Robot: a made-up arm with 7 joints. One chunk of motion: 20 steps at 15 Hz.
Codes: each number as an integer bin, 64 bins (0 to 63) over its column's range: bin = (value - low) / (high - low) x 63, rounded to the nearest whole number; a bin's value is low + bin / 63 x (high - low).
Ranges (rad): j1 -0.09..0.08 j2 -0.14..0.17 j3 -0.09..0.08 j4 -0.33..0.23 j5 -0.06..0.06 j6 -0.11..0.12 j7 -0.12..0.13
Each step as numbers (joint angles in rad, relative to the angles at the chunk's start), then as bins.
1 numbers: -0.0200 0.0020 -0.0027 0.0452 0.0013 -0.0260 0.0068
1 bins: 26 29 32 42 32 23 32
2 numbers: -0.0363 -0.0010 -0.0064 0.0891 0.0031 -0.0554 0.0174
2 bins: 20 28 31 47 33 15 35
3 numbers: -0.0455 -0.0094 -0.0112 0.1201 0.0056 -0.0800 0.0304
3 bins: 16 27 29 51 34 8 38
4 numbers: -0.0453 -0.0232 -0.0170 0.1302 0.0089 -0.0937 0.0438
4 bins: 17 24 27 52 36 4 41
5 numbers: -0.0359 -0.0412 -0.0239 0.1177 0.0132 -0.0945 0.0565
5 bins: 20 20 24 50 38 4 44
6 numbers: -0.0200 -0.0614 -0.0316 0.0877 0.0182 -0.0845 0.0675
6 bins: 26 16 22 47 41 7 47
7 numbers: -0.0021 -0.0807 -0.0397 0.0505 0.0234 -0.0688 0.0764
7 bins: 33 12 19 43 44 11 49
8 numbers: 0.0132 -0.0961 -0.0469 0.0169 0.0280 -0.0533 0.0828
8 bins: 38 9 16 39 46 16 51
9 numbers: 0.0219 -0.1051 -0.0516 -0.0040 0.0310 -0.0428 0.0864
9 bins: 41 7 14 37 48 18 52
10 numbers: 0.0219 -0.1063 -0.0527 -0.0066 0.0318 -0.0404 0.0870
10 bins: 41 7 14 36 48 19 52
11 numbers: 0.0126 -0.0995 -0.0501 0.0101 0.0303 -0.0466 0.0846
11 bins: 38 8 15 38 47 17 52
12 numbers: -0.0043 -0.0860 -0.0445 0.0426 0.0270 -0.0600 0.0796
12 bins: 32 11 17 42 46 14 50
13 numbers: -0.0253 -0.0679 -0.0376 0.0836 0.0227 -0.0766 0.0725
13 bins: 24 15 19 47 43 9 49
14 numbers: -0.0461 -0.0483 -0.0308 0.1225 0.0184 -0.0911 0.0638
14 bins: 16 19 22 51 41 5 46
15 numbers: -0.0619 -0.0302 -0.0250 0.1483 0.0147 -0.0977 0.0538
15 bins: 10 22 24 54 39 3 44
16 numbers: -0.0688 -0.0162 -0.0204 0.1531 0.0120 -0.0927 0.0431
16 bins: 8 25 26 54 38 5 41
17 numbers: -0.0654 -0.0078 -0.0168 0.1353 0.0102 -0.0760 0.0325
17 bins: 9 27 27 52 37 9 38
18 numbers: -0.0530 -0.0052 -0.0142 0.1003 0.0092 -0.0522 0.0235
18 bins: 14 27 28 48 36 16 36
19 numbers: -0.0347 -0.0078 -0.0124 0.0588 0.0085 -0.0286 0.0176
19 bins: 20 27 29 44 36 22 35
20 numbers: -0.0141 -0.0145 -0.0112 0.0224 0.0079 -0.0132 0.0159
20 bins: 28 26 29 40 36 27 34
